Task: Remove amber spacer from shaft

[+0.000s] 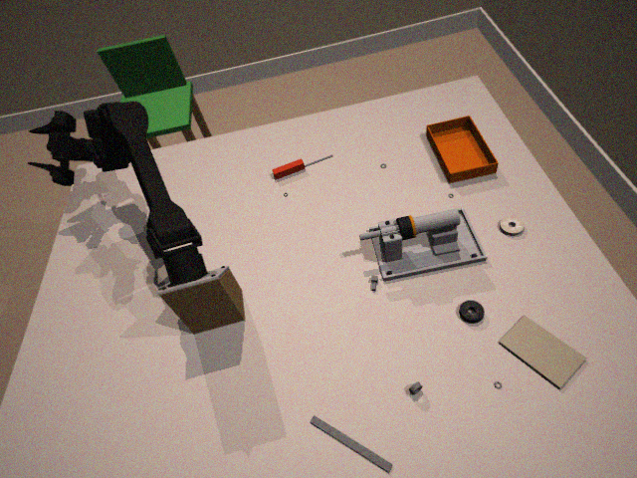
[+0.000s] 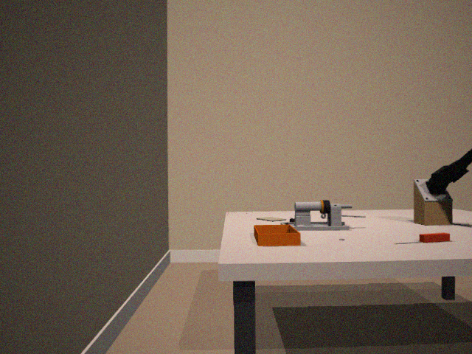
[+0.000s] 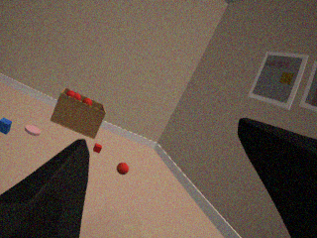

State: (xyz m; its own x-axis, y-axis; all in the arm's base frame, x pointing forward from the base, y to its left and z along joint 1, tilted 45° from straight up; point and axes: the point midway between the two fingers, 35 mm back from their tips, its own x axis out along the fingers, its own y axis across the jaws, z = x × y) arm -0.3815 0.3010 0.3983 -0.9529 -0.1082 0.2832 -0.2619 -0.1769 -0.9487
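Right now my gripper tip is 860 mm short of the shaft, 440 mm to the left of it and 120 mm above it. Round my gripper tip: bolt 790 mm ahead, 520 mm to the right, 190 mm below; then red-handled screwdriver 690 mm ahead, 190 mm below, 90 mm to the right; then black spacer 870 mm ahead, 440 mm to the right, 120 mm below.
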